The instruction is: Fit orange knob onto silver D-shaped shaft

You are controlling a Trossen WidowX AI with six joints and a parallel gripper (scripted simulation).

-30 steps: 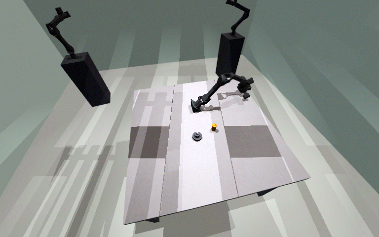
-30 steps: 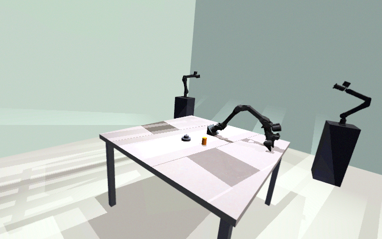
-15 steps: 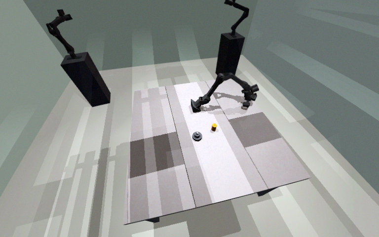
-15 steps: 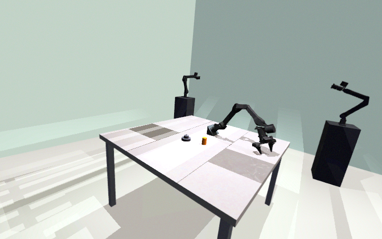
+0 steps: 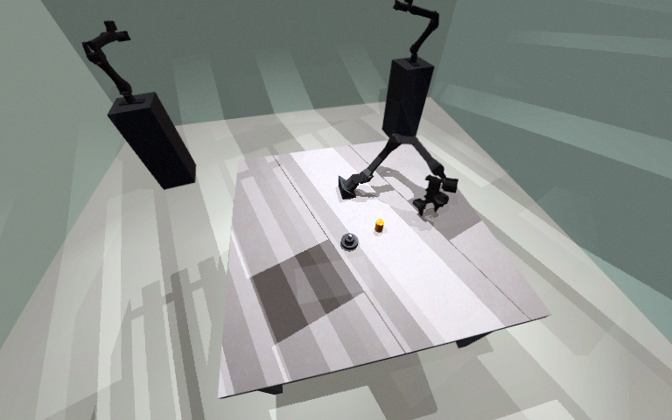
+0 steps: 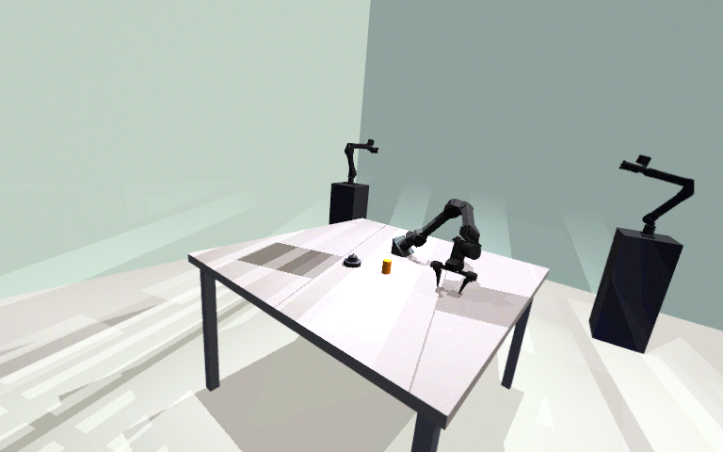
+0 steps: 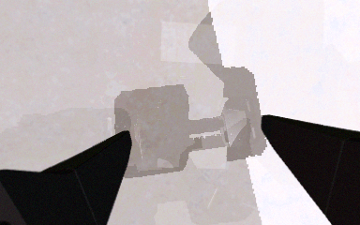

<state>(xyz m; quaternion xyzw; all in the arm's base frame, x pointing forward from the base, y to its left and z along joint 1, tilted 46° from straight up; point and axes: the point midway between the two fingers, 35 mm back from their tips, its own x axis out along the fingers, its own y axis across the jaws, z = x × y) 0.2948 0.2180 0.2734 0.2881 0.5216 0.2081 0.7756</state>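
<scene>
Right now the orange knob is 290 mm to the right of my gripper tip and 40 mm above it. Round my gripper tip: dark round pedestal (20 mm ahead, 460 mm to the right, 20 mm above).
</scene>
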